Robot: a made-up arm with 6 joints. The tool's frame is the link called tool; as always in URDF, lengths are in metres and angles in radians. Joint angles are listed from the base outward.
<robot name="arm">
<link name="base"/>
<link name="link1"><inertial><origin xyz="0.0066 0.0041 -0.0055"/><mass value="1.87"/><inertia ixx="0.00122" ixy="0" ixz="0" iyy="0.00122" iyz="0" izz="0.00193"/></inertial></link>
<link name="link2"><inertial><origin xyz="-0.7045 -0.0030 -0.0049"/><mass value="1.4"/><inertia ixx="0.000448" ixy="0" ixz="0" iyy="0.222" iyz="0" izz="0.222"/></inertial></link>
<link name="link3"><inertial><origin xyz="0.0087 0.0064 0.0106"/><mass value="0.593"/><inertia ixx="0.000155" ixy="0" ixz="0" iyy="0.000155" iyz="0" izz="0.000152"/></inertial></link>
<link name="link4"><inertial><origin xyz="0.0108 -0.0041 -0.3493"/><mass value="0.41"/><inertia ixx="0.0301" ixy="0" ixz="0" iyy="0.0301" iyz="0" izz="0.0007"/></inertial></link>
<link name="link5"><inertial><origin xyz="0.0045 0.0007 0.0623"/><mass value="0.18"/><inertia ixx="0.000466" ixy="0" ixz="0" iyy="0.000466" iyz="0" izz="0.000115"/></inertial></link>
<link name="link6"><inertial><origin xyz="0.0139 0.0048 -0.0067"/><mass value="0.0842"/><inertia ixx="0.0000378" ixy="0" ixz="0" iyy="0.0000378" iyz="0" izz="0.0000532"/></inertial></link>
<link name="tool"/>
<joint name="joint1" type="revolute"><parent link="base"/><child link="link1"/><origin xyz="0 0 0.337" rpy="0 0 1.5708"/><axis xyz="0 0 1"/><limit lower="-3.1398" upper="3.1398"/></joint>
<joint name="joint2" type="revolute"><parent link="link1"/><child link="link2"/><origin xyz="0 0 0" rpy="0 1.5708 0"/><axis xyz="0 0 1"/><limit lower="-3.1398" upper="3.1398"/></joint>
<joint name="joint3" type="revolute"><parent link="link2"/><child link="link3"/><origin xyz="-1.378 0 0" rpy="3.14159 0 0"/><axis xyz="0 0 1"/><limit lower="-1.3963" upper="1.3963"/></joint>
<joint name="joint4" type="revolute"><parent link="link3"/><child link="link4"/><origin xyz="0 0 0" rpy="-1.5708 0 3.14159"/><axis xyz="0 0 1"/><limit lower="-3.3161" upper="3.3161"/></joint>
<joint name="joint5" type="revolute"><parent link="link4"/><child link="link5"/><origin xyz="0 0 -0.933" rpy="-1.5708 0 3.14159"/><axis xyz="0 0 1"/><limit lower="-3.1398" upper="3.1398"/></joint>
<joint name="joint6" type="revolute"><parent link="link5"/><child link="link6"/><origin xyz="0 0 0.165" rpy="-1.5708 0 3.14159"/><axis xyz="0 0 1"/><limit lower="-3.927" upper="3.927"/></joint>
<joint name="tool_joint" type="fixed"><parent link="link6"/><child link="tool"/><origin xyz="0 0 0" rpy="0 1.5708 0"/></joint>
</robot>
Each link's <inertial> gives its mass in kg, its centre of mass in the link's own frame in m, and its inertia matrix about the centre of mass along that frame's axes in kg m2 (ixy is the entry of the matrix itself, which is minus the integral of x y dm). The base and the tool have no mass. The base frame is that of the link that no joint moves.
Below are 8 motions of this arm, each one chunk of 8 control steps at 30 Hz.
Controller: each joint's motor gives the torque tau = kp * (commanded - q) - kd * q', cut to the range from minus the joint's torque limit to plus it. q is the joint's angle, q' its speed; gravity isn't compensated. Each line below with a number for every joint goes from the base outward.
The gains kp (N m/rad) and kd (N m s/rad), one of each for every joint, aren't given. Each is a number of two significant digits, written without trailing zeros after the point. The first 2 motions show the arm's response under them.
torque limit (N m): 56 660 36 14 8.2 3.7
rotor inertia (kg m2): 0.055 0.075 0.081 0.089 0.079 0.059
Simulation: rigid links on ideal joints. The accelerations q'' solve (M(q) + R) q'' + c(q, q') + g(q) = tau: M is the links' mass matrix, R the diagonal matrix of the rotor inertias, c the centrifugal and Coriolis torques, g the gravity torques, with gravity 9.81 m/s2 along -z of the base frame. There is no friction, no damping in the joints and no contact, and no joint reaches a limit. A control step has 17 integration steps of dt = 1/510 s. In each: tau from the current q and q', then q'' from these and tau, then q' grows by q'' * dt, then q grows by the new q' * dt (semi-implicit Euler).
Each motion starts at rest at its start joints. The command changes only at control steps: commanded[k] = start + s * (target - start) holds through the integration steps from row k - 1 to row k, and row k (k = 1, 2, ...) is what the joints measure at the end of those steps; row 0 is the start. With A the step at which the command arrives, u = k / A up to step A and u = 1 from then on. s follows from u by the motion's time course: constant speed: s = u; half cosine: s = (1 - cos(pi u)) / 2; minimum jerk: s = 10 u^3 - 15 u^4 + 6 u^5; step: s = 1 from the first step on.
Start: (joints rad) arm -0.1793 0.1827 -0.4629 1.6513 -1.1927 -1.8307
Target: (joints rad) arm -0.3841 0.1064 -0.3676 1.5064 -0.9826 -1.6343
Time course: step
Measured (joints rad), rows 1 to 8:
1: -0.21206 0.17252 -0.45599 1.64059 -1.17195 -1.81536
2: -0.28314 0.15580 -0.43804 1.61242 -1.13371 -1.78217
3: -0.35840 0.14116 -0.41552 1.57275 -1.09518 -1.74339
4: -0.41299 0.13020 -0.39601 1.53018 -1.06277 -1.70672
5: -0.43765 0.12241 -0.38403 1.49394 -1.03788 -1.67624
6: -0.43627 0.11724 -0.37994 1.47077 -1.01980 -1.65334
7: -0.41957 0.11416 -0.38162 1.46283 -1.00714 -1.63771
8: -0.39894 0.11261 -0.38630 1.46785 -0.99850 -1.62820
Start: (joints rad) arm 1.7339 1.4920 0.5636 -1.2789 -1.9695 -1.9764
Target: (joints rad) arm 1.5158 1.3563 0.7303 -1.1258 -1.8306 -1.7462
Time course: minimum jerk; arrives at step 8
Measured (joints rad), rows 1 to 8:
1: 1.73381 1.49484 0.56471 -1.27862 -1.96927 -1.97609
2: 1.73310 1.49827 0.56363 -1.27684 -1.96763 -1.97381
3: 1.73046 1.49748 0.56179 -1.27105 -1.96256 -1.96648
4: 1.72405 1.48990 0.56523 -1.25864 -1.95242 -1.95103
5: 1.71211 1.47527 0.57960 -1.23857 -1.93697 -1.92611
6: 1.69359 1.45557 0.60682 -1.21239 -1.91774 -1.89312
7: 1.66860 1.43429 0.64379 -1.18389 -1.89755 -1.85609
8: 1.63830 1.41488 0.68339 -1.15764 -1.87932 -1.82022
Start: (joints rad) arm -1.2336 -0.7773 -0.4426 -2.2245 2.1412 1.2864
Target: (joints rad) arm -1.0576 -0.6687 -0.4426 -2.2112 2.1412 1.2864
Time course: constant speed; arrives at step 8
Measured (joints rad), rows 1 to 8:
1: -1.23185 -0.77718 -0.44720 -2.22426 2.14121 1.28638
2: -1.22574 -0.77486 -0.45658 -2.22328 2.14127 1.28633
3: -1.21366 -0.76907 -0.46643 -2.22136 2.14136 1.28627
4: -1.19507 -0.76032 -0.47429 -2.21871 2.14144 1.28623
5: -1.17040 -0.74951 -0.47923 -2.21570 2.14151 1.28624
6: -1.14092 -0.73743 -0.48138 -2.21273 2.14154 1.28629
7: -1.10850 -0.72461 -0.48146 -2.21006 2.14156 1.28636
8: -1.07526 -0.71137 -0.48036 -2.20784 2.14156 1.28643

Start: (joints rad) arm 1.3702 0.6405 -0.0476 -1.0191 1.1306 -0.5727
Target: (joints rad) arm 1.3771 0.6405 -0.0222 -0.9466 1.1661 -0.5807
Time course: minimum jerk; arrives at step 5
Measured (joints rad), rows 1 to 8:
1: 1.37022 0.64261 -0.04979 -1.01874 1.13079 -0.57275
2: 1.37040 0.64639 -0.05463 -1.01587 1.13204 -0.57309
3: 1.37096 0.65004 -0.05879 -1.00739 1.13533 -0.57394
4: 1.37200 0.65291 -0.06003 -0.99293 1.14054 -0.57535
5: 1.37342 0.65483 -0.05841 -0.97611 1.14641 -0.57703
6: 1.37497 0.65592 -0.05520 -0.96138 1.15170 -0.57866
7: 1.37649 0.65643 -0.05166 -0.95114 1.15592 -0.58002
8: 1.37781 0.65658 -0.04867 -0.94569 1.15907 -0.58103

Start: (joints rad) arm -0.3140 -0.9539 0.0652 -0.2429 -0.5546 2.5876
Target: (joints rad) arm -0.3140 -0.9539 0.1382 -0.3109 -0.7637 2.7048
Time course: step
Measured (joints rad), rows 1 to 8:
1: -0.31391 -0.95578 0.07182 -0.25447 -0.57521 2.59649
2: -0.31373 -0.95934 0.08628 -0.27699 -0.61327 2.61592
3: -0.31358 -0.96304 0.10237 -0.29888 -0.65167 2.63887
4: -0.31353 -0.96620 0.11591 -0.31441 -0.68404 2.66084
5: -0.31357 -0.96859 0.12500 -0.32236 -0.70898 2.67934
6: -0.31371 -0.97019 0.12957 -0.32419 -0.72715 2.69341
7: -0.31391 -0.97111 0.13055 -0.32237 -0.73990 2.70308
8: -0.31412 -0.97151 0.12927 -0.31920 -0.74859 2.70894

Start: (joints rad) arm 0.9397 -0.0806 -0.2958 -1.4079 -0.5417 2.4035
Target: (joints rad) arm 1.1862 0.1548 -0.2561 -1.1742 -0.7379 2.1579
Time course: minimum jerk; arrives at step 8
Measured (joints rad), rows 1 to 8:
1: 0.94078 -0.07994 -0.30012 -1.40741 -0.54199 2.40322
2: 0.94840 -0.07567 -0.30809 -1.40304 -0.54428 2.40104
3: 0.97048 -0.06324 -0.31402 -1.38898 -0.55144 2.39373
4: 1.01033 -0.03949 -0.31457 -1.36117 -0.56575 2.37793
5: 1.06267 -0.00494 -0.30920 -1.32043 -0.58747 2.35205
6: 1.11641 0.03578 -0.30000 -1.27284 -0.61437 2.31746
7: 1.16086 0.07559 -0.29069 -1.22763 -0.64249 2.27836
8: 1.19005 0.10812 -0.28470 -1.19318 -0.66777 2.24023

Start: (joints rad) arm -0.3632 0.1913 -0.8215 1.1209 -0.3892 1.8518
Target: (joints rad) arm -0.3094 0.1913 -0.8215 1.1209 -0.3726 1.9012
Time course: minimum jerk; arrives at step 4
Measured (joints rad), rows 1 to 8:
1: -0.36202 0.19232 -0.82436 1.12071 -0.38897 1.85218
2: -0.35532 0.19392 -0.83014 1.11952 -0.38789 1.85451
3: -0.34044 0.19525 -0.83606 1.11743 -0.38560 1.86024
4: -0.32223 0.19619 -0.84048 1.11610 -0.38264 1.86860
5: -0.30801 0.19679 -0.84289 1.11664 -0.37979 1.87759
6: -0.30101 0.19714 -0.84359 1.11861 -0.37744 1.88573
7: -0.30033 0.19733 -0.84319 1.12079 -0.37565 1.89233
8: -0.30319 0.19742 -0.84230 1.12217 -0.37436 1.89721

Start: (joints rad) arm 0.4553 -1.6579 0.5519 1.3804 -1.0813 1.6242
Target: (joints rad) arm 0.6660 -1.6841 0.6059 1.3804 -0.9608 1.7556
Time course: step
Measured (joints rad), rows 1 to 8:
1: 0.46054 -1.66380 0.55480 1.38250 -1.06946 1.63389
2: 0.47497 -1.67435 0.56891 1.38664 -1.04769 1.65523
3: 0.49727 -1.68494 0.59179 1.39078 -1.02582 1.68068
4: 0.52582 -1.69404 0.61656 1.39363 -1.00744 1.70527
5: 0.55892 -1.70123 0.63758 1.39457 -0.99331 1.72621
6: 0.59481 -1.70644 0.65191 1.39353 -0.98301 1.74236
7: 0.63176 -1.70982 0.65910 1.39084 -0.97576 1.75366
8: 0.66812 -1.71163 0.66022 1.38704 -0.97077 1.76068

